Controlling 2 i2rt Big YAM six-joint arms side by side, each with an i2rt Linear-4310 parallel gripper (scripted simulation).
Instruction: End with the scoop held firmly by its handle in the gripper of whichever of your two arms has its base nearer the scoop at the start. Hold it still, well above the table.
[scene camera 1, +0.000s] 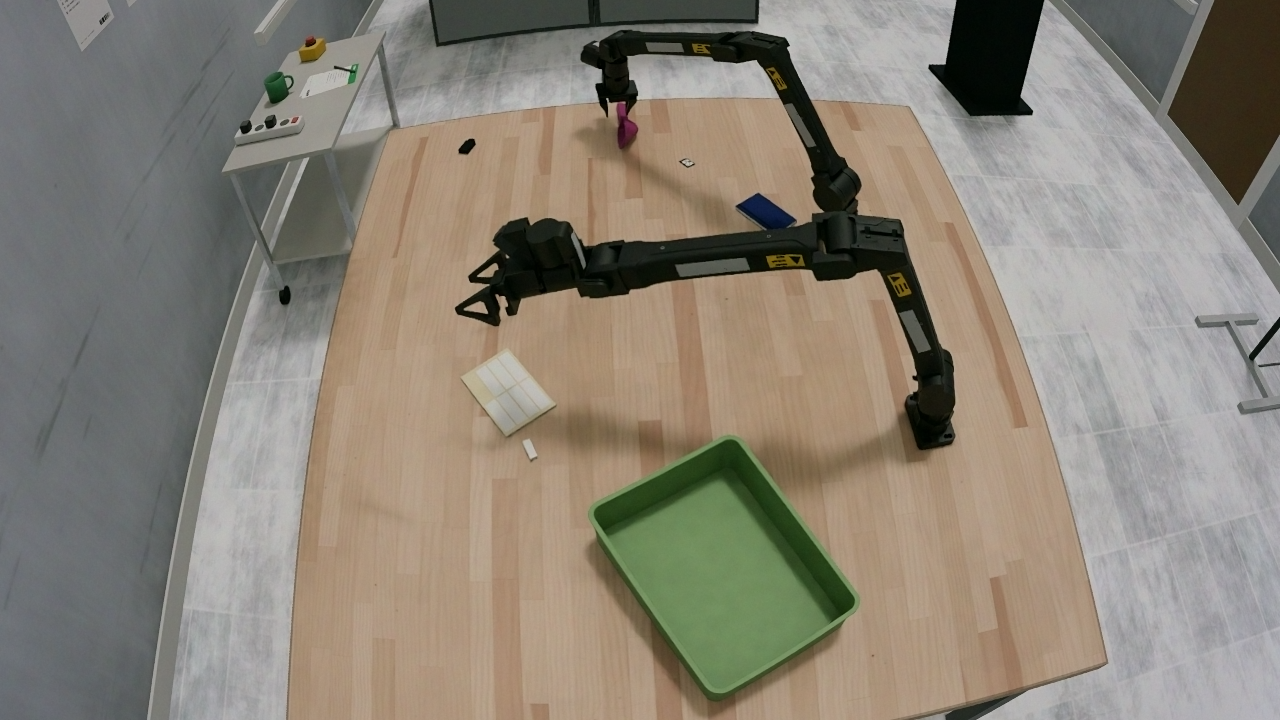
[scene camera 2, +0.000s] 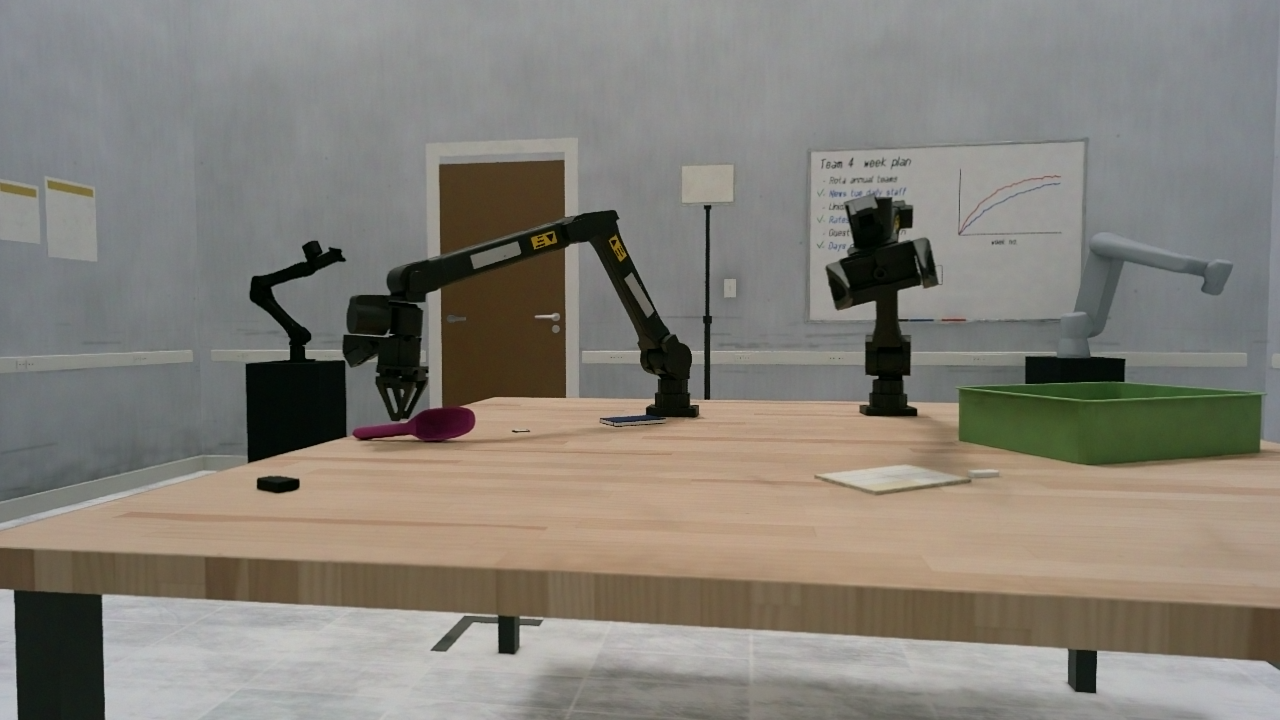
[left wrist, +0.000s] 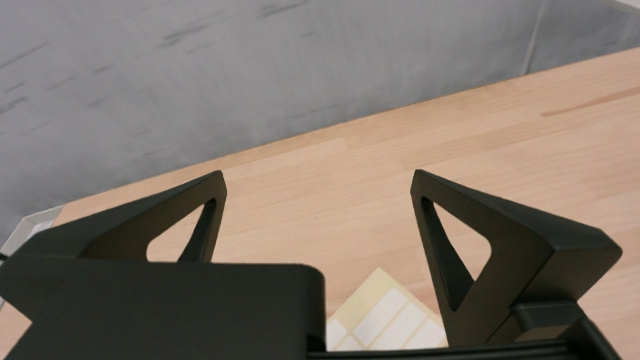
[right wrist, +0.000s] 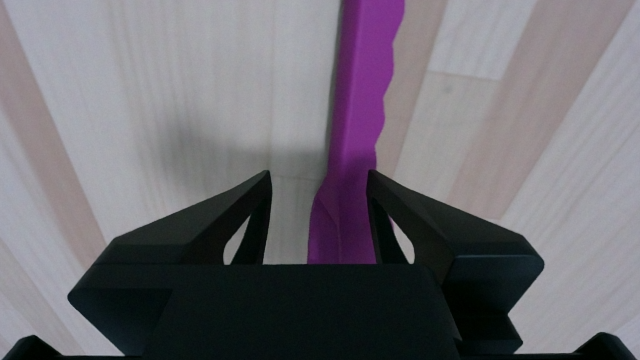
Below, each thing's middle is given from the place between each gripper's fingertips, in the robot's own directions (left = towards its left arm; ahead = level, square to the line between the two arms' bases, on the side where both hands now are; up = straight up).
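Labels:
My right hand (scene camera 2: 400, 420) is 20 mm past the scoop (scene camera 2: 447, 422), 20 mm to the right of it and 30 mm above it. Green tray (scene camera 1: 736, 573), counted from my right hand: 1250 mm to the left of it, 80 mm ahead of it, 10 mm below it.
From my left hand, the scoop is 420 mm behind, 720 mm to the right and 250 mm below. The same hand, my left hand (scene camera 2: 886, 283), is 320 mm past the green tray, 500 mm to the right of it and 230 mm above it.

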